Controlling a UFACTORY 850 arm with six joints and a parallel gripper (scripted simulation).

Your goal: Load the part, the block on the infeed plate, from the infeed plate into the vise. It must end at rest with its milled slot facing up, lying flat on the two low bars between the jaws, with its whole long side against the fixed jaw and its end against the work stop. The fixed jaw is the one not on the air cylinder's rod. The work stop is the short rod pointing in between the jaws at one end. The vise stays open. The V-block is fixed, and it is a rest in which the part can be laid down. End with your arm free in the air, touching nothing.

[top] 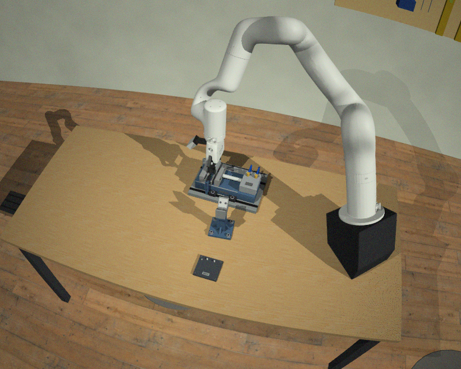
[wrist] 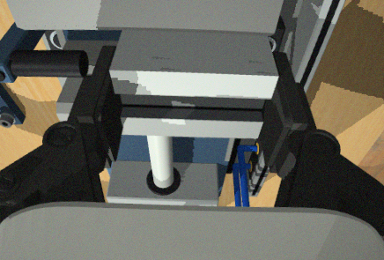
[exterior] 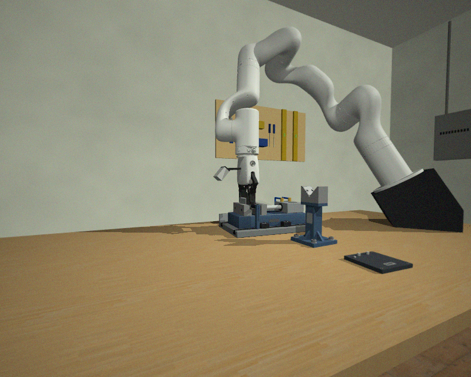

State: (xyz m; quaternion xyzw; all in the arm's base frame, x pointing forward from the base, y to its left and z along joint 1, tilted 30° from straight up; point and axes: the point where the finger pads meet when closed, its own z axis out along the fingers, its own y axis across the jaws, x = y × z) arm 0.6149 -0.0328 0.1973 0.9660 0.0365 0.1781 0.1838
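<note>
Right now the grey block is right at my hand. From my hand the other things lie so: grey fixed jaw 3 cm below, 3 cm ahead, 2 cm to the left; white cylinder rod 9 cm behind, 3 cm below, 2 cm to the left; black work stop rod 7 cm to the left, 2 cm below.
</note>
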